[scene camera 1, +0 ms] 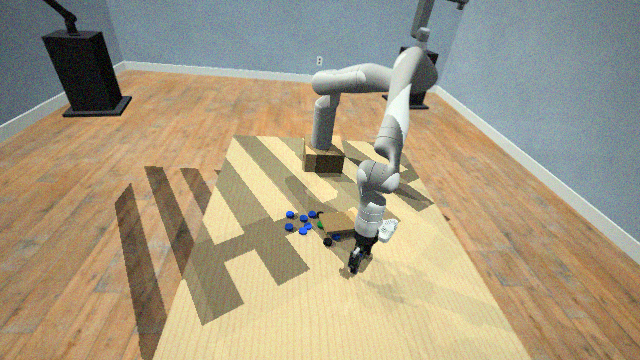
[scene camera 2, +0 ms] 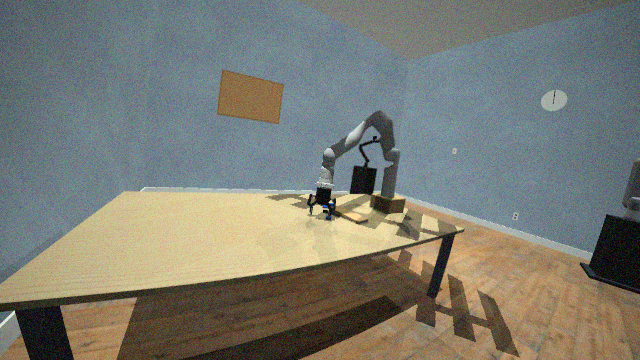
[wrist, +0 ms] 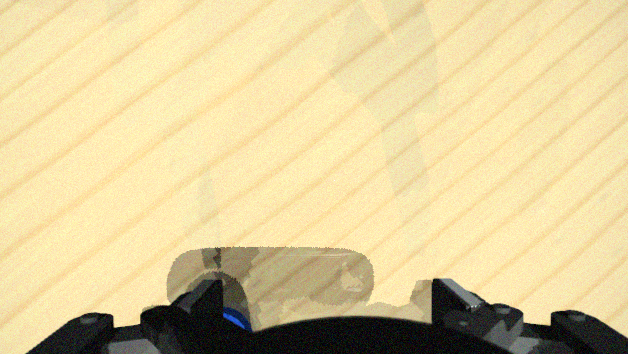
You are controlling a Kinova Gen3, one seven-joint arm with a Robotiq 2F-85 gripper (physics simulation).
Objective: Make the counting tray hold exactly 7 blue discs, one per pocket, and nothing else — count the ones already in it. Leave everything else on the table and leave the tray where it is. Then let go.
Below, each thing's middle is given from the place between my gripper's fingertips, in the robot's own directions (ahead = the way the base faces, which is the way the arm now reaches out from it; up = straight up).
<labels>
My hand is 180 mm past the wooden counting tray (scene camera 1: 336, 222) and 40 mm to the right of it.
</labels>
